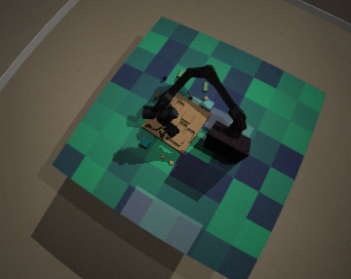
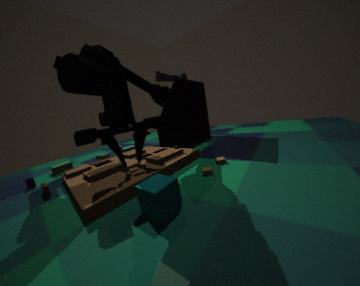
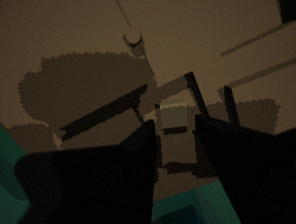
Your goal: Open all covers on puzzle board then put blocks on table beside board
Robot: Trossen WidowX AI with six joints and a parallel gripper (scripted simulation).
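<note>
Now: gripper tip 26 cm to the left of the light teal block, 11 cm past it and 2 cm above it. From my gripper tip the other things lie so: cyan block: 15 cm to the left, 3 cm ahead, 1 cm below; brown block: 18 cm ahead, 14 cm to the right, 2 cm below; orange block: 25 cm to the right, 2 cm below, 1 cm ahead.
</note>
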